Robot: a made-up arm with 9 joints. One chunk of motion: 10 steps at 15 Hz.
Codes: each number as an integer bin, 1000 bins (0 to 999) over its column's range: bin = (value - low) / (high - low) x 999, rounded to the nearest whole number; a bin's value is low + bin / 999 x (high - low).
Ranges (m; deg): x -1.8..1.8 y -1.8..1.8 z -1.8..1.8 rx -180..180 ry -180..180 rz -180..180
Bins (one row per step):
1: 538 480 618 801 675 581
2: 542 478 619 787 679 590
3: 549 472 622 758 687 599
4: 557 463 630 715 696 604
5: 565 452 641 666 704 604
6: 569 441 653 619 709 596
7: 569 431 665 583 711 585
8: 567 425 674 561 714 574
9: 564 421 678 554 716 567
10: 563 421 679 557 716 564
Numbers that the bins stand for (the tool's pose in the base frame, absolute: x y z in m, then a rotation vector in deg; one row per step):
1: 0.1387 -0.0703 0.4270 108.65 63.24 29.37
2: 0.1532 -0.0775 0.4306 103.60 64.68 32.61
3: 0.1784 -0.0991 0.4414 93.15 67.57 35.86
4: 0.2072 -0.1315 0.4703 77.66 70.81 37.66
5: 0.2360 -0.1712 0.5099 60.00 73.69 37.66
6: 0.2505 -0.2108 0.5532 43.06 75.50 34.77
7: 0.2505 -0.2468 0.5964 30.09 76.22 30.81
8: 0.2432 -0.2685 0.6288 22.16 77.30 26.85
9: 0.2324 -0.2829 0.6432 19.64 78.02 24.32
10: 0.2288 -0.2829 0.6468 20.72 78.02 23.24

